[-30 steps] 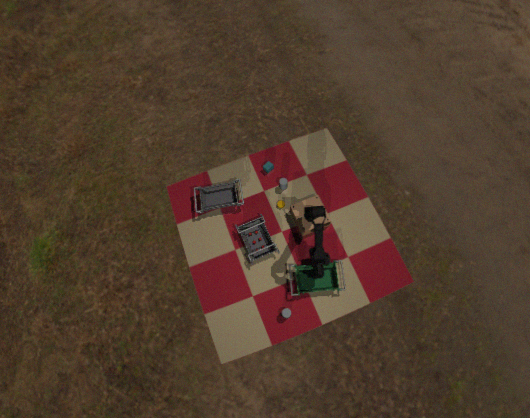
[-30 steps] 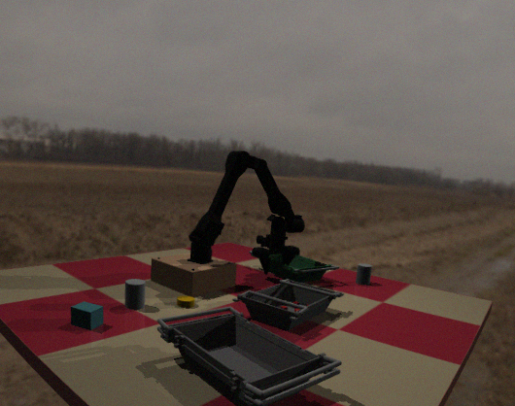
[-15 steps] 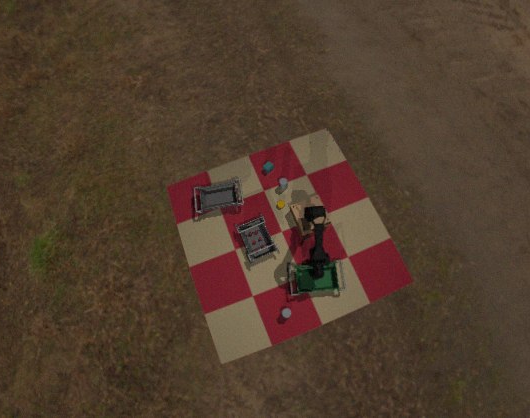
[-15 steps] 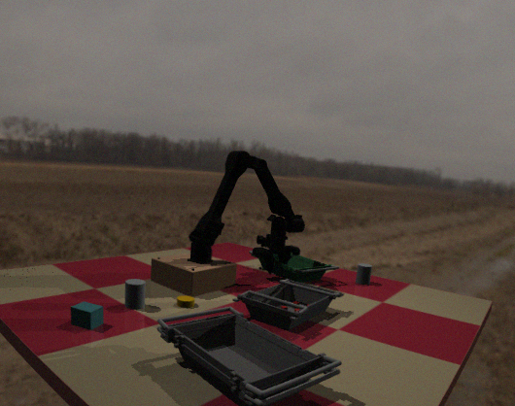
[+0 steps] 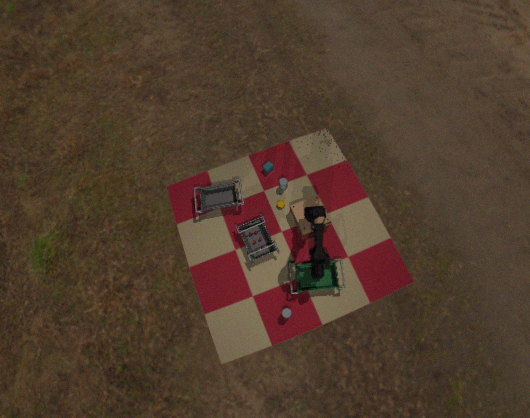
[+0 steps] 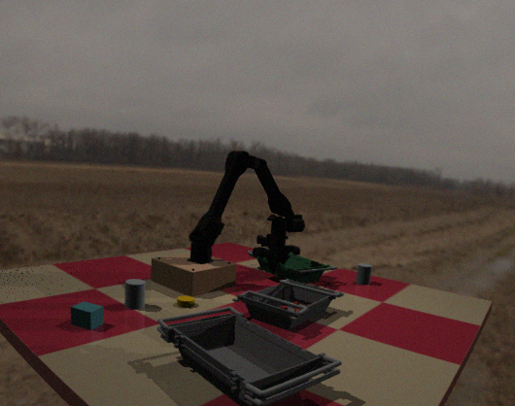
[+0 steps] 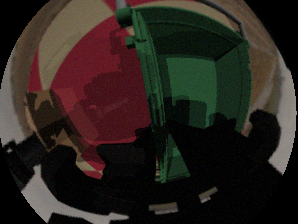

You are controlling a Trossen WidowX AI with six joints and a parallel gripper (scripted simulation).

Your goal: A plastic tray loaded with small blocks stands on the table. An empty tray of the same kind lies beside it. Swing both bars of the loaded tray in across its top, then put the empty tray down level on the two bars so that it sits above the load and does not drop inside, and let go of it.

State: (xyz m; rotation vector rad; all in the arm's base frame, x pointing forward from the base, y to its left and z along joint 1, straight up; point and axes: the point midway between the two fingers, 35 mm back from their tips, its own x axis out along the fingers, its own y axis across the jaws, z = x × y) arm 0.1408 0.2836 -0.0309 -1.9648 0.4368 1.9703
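Now: gripper tip 60 mm to the right of the green tray, 30 mm below it and 30 mm short of it. Round my gripper tip: yellow disc (480 mm to the right, 40 mm behind); teal cube (770 mm to the right, 110 mm behind, 10 mm above).
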